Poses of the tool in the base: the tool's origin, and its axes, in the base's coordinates. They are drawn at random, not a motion.
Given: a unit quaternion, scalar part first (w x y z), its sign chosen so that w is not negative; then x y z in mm.
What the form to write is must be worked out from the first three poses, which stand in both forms.
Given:
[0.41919, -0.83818, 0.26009, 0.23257, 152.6, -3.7, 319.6]
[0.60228, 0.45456, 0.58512, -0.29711, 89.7, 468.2, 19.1]
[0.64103, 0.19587, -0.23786, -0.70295, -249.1, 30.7, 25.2]
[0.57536, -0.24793, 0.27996, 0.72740, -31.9, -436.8, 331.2]
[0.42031, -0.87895, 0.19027, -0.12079, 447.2, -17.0, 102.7]
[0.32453, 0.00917, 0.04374, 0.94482, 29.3, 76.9, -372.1]
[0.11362, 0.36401, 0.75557, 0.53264, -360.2, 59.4, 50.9]
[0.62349, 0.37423, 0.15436, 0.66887, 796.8, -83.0, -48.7]
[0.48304, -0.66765, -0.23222, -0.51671, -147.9, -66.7, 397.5]
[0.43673, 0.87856, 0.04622, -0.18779, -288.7, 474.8, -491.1]
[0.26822, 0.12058, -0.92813, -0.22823, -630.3, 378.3, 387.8]
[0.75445, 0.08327, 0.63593, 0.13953, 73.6, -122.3, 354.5]
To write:
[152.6, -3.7, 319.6, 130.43, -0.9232, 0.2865, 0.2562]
[89.7, 468.2, 19.1, 105.93, 0.5694, 0.7330, -0.3722]
[-249.1, 30.7, 25.2, 100.26, 0.2552, -0.3099, -0.9159]
[-31.9, -436.8, 331.2, 109.75, -0.3031, 0.3423, 0.8894]
[447.2, -17.0, 102.7, 130.29, -0.9687, 0.2097, -0.1331]
[29.3, 76.9, -372.1, 142.13, 0.0097, 0.0462, 0.9989]
[-360.2, 59.4, 50.9, 166.95, 0.3664, 0.7605, 0.5361]
[796.8, -83.0, -48.7, 102.86, 0.4787, 0.1974, 0.8555]
[-147.9, -66.7, 397.5, 122.23, -0.7625, -0.2652, -0.5901]
[-288.7, 474.8, -491.1, 128.21, 0.9766, 0.0514, -0.2087]
[-630.3, 378.3, 387.8, 148.88, 0.1252, -0.9634, -0.2369]
[73.6, -122.3, 354.5, 82.05, 0.1269, 0.9689, 0.2126]

